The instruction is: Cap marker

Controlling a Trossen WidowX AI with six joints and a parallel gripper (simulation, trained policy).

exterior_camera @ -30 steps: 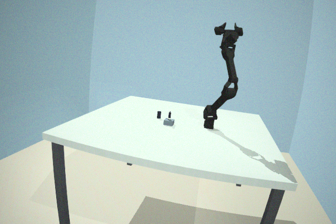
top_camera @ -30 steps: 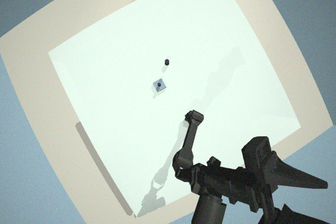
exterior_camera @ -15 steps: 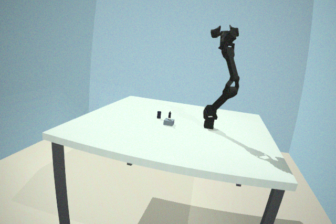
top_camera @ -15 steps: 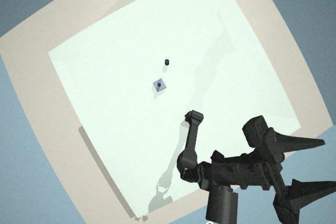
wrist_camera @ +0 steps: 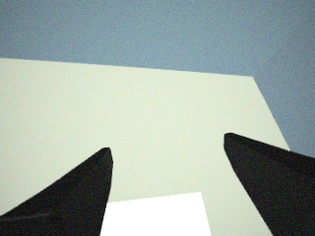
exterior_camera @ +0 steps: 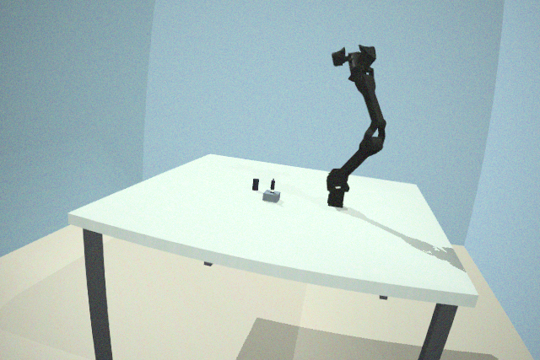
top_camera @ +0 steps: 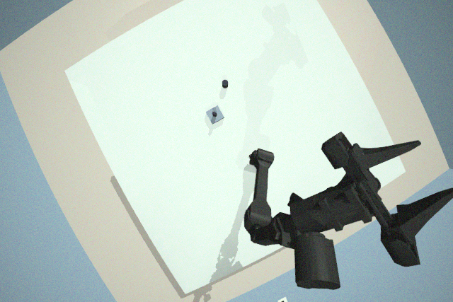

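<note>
Now: gripper tip 350 mm short of the dark cap, 100 mm to the right of it and 660 mm above it. Also, from my gripper tip: grey holder block (250 mm ahead, 210 mm to the left, 670 mm below).
</note>
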